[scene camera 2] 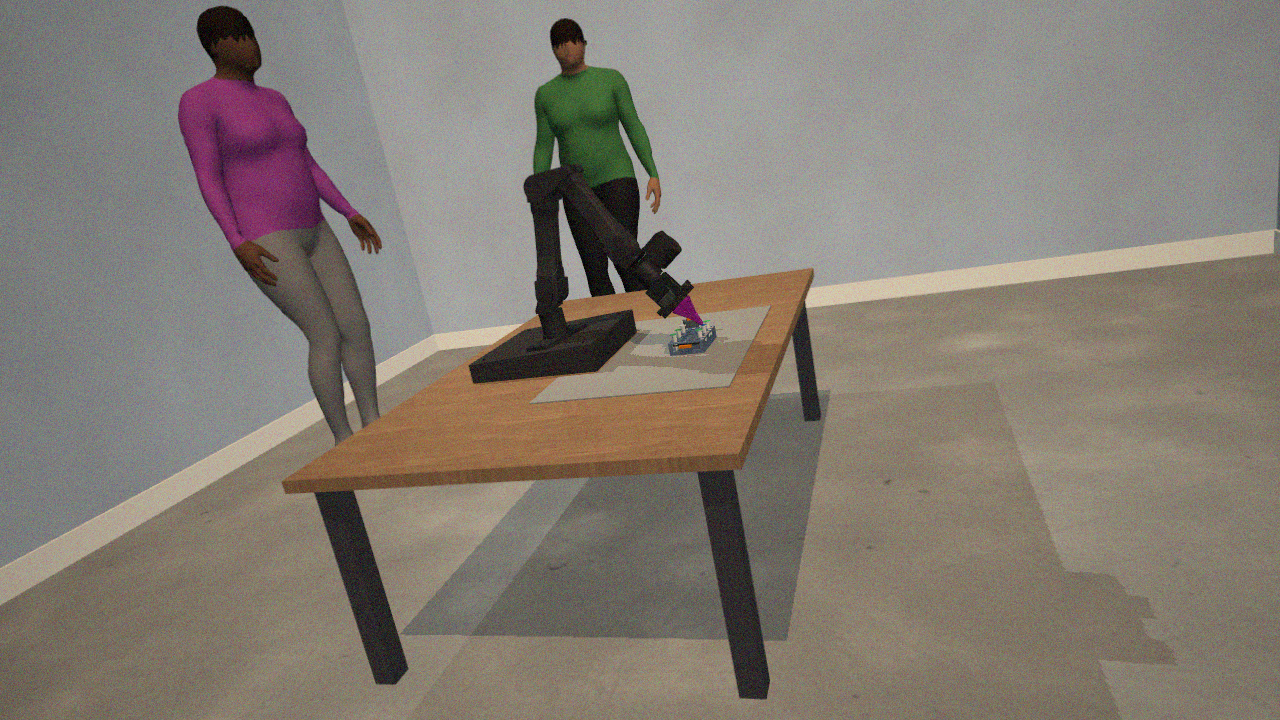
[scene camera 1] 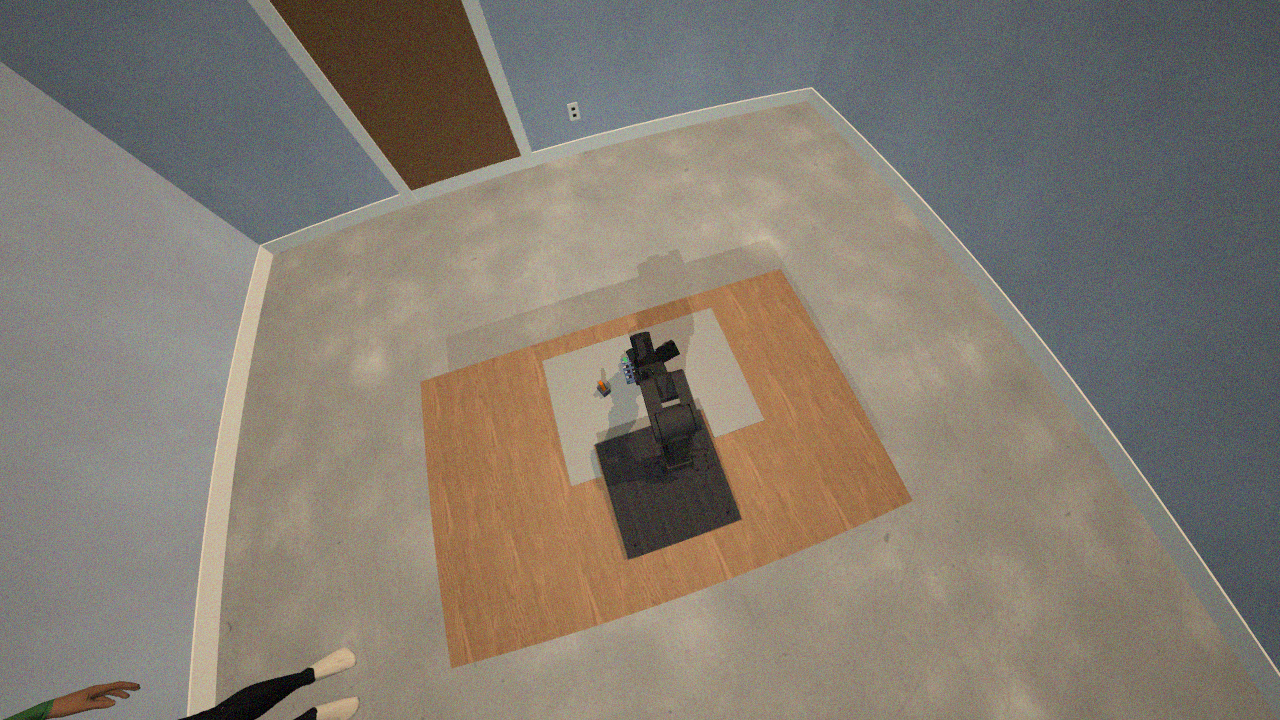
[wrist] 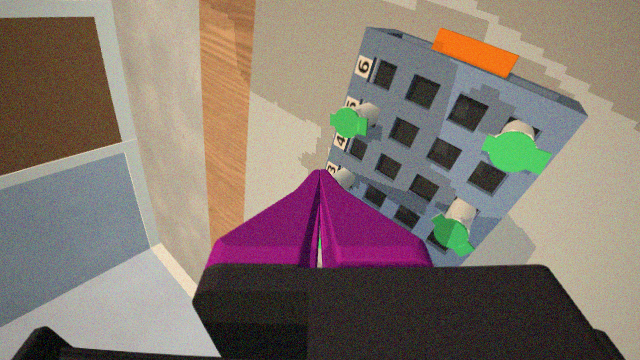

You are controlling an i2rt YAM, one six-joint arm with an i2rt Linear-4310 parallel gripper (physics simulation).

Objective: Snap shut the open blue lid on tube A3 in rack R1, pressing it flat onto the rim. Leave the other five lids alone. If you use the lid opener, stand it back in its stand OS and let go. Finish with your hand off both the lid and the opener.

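Pixels of known places: gripper, fingertip midpoint: (scene camera 2: 702, 323) (wrist: 320, 180); arm's base, link origin: (scene camera 2: 557, 338) (scene camera 1: 676, 466).
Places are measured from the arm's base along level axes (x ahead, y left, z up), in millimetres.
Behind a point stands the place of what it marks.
My gripper (scene camera 2: 701, 323) @[x 381, y 55, z -4 mm] (wrist: 320, 180) @[x 381, y 55, z -4 mm] is shut and empty, its magenta fingertips together. In the wrist view the tips overlap the number 3 edge of the blue-grey rack R1 (scene camera 1: 630, 372) @[x 330, y 90, z -26 mm] (wrist: 450, 75) @[x 360, y -8, z -27 mm]. The white body of tube A3 (wrist: 345, 178) @[x 376, y 58, z -21 mm] shows partly beside the tips. Its blue lid does not show in the wrist view, so its state and any contact with the fingers cannot be told. Green lids show on a tube by number 5 (wrist: 348, 121) @[x 382, y 23, z -8 mm] and two across the rack, one upper (wrist: 517, 151) @[x 327, y -3, z -8 mm], one lower (wrist: 452, 234) @[x 323, y 36, z -8 mm]. The orange lid opener (scene camera 1: 602, 385) @[x 284, y 184, z 19 mm] appears upright in its dark stand OS (scene camera 1: 605, 392) @[x 274, y 182, z -25 mm], left of the rack.
An orange plate (wrist: 475, 52) @[x 358, y -18, z -33 mm] is on the rack's end. The rack stands on a pale mat (scene camera 1: 733, 394) @[x 202, y -236, z -56 mm] (scene camera 2: 644, 385) @[x 344, y -224, z -57 mm] on the wooden table (scene camera 1: 492, 537) @[x -119, y 590, z -60 mm] (scene camera 2: 537, 438) @[x 241, y -497, z -60 mm]. Two people, in magenta (scene camera 2: 255, 143) and green (scene camera 2: 586, 116), stand behind the table.
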